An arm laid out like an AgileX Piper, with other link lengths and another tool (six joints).
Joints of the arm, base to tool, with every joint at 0 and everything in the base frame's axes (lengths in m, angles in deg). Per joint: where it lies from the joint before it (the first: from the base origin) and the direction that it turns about. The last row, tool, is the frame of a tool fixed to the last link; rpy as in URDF.
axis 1: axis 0 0 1 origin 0 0 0.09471
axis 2: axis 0 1 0 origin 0 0 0
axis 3: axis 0 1 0 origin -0.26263 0 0.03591
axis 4: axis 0.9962 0 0.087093 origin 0.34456 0 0.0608
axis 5: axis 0 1 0 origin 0 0 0
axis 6: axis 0.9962 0 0.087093 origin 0.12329 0 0.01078
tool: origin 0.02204 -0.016 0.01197 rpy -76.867 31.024 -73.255
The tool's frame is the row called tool.
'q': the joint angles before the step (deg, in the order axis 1, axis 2, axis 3, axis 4, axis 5, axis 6). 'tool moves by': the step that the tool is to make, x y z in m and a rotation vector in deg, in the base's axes. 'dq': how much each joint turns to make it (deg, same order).
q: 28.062, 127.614, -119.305, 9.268, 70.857, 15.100
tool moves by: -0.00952, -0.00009, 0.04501, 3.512, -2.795, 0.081
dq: 0.000, -4.937, 0.728, 1.817, 0.110, -0.107
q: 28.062, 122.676, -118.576, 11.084, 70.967, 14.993
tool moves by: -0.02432, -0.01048, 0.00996, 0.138, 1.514, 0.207
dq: 0.000, -6.510, 7.693, 0.897, 0.127, -0.192
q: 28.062, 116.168, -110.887, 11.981, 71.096, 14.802
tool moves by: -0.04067, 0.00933, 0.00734, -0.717, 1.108, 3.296
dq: 3.020, -6.907, 8.170, 0.007, 0.110, -0.273
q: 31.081, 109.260, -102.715, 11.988, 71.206, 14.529
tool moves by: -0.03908, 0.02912, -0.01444, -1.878, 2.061, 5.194
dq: 5.272, -2.231, 4.965, -0.448, 0.001, 0.106
